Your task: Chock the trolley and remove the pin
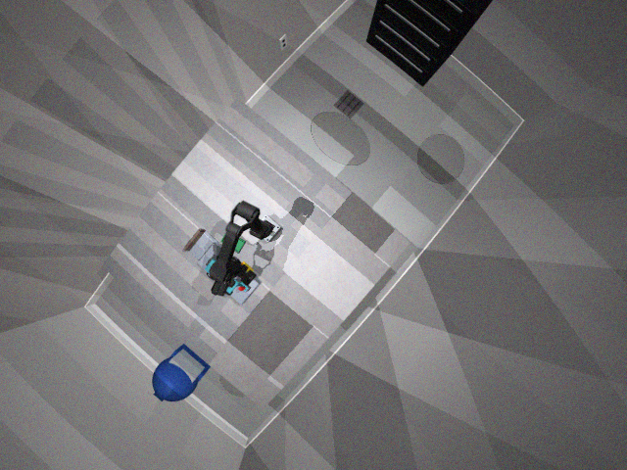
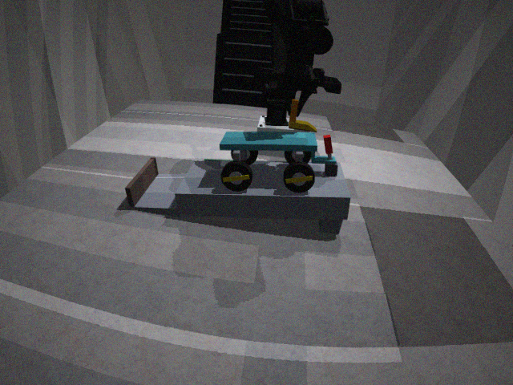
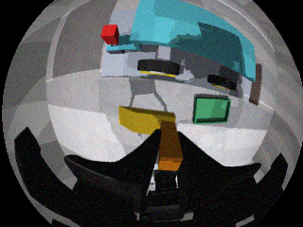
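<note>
Now: the red-headed stop pin 110 mm ahead of my gripper tip, 70 mm to the left of it and 40 mm below it. Round my gripper tip: grey ramp: 110 mm ahead, 60 mm to the right, 120 mm below; then yellow chock: 20 mm to the left, 10 mm below; then trolley: 110 mm ahead, 50 mm to the right, 60 mm below.
</note>
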